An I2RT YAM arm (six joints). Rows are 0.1 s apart.
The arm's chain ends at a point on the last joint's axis. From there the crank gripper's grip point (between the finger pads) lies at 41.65 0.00 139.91 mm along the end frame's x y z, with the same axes.
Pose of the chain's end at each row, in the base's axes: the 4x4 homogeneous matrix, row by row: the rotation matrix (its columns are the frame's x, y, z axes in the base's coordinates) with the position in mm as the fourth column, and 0 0 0 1 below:
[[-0.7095 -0.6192 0.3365 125.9], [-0.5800 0.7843 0.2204 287.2], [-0.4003 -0.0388 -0.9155 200.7], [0 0 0 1]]
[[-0.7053 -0.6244 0.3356 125.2], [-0.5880 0.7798 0.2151 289.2], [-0.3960 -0.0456 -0.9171 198.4], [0 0 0 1]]
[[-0.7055 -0.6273 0.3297 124.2], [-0.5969 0.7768 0.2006 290.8], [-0.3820 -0.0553 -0.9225 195.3], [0 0 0 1]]
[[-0.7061 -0.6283 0.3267 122.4], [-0.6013 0.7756 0.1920 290.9], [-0.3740 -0.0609 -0.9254 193.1], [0 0 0 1]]
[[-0.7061 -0.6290 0.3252 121.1], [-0.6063 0.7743 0.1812 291.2], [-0.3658 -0.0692 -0.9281 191.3], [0 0 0 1]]
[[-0.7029 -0.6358 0.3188 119.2], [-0.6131 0.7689 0.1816 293.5], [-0.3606 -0.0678 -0.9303 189.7], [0 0 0 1]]
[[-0.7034 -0.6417 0.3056 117.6], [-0.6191 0.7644 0.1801 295.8], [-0.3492 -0.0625 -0.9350 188.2], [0 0 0 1]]
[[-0.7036 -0.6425 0.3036 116.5], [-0.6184 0.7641 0.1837 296.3], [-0.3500 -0.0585 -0.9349 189.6], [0 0 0 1]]
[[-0.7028 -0.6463 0.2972 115.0], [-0.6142 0.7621 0.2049 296.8], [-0.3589 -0.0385 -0.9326 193.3], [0 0 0 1]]
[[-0.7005 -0.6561 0.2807 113.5], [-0.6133 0.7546 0.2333 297.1], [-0.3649 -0.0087 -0.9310 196.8], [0 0 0 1]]
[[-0.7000 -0.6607 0.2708 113.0], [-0.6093 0.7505 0.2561 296.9], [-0.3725 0.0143 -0.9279 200.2], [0 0 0 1]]
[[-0.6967 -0.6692 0.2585 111.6], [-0.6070 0.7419 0.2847 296.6], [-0.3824 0.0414 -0.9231 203.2], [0 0 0 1]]
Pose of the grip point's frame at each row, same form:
[[-0.7095 -0.6192 0.3365 143.4], [-0.5800 0.7843 0.2204 293.9], [-0.4003 -0.0388 -0.9155 55.9], [0 0 0 1]]
[[-0.7053 -0.6244 0.3356 142.8], [-0.5880 0.7798 0.2151 294.8], [-0.3960 -0.0456 -0.9171 53.6], [0 0 0 1]]
[[-0.7055 -0.6273 0.3297 140.9], [-0.5969 0.7768 0.2006 294.0], [-0.3820 -0.0553 -0.9225 50.3], [0 0 0 1]]
[[-0.7061 -0.6283 0.3267 138.7], [-0.6013 0.7756 0.1920 292.7], [-0.3740 -0.0609 -0.9254 48.1], [0 0 0 1]]
[[-0.7061 -0.6290 0.3252 137.2], [-0.6063 0.7743 0.1812 291.3], [-0.3658 -0.0692 -0.9281 46.2], [0 0 0 1]]
[[-0.7029 -0.6358 0.3188 134.5], [-0.6131 0.7689 0.1816 293.4], [-0.3606 -0.0678 -0.9303 44.5], [0 0 0 1]]
[[-0.7034 -0.6417 0.3056 131.1], [-0.6191 0.7644 0.1801 295.2], [-0.3492 -0.0625 -0.9350 42.8], [0 0 0 1]]
[[-0.7036 -0.6425 0.3036 129.7], [-0.6184 0.7641 0.1837 296.2], [-0.3500 -0.0585 -0.9349 44.2], [0 0 0 1]]
[[-0.7028 -0.6463 0.2972 127.3], [-0.6142 0.7621 0.2049 299.9], [-0.3589 -0.0385 -0.9326 47.9], [0 0 0 1]]
[[-0.7005 -0.6561 0.2807 123.6], [-0.6133 0.7546 0.2333 304.2], [-0.3649 -0.0087 -0.9310 51.3], [0 0 0 1]]
[[-0.7000 -0.6607 0.2708 121.7], [-0.6093 0.7505 0.2561 307.4], [-0.3725 0.0143 -0.9279 54.9], [0 0 0 1]]
[[-0.6967 -0.6692 0.2585 118.7], [-0.6070 0.7419 0.2847 311.2], [-0.3824 0.0414 -0.9231 58.1], [0 0 0 1]]

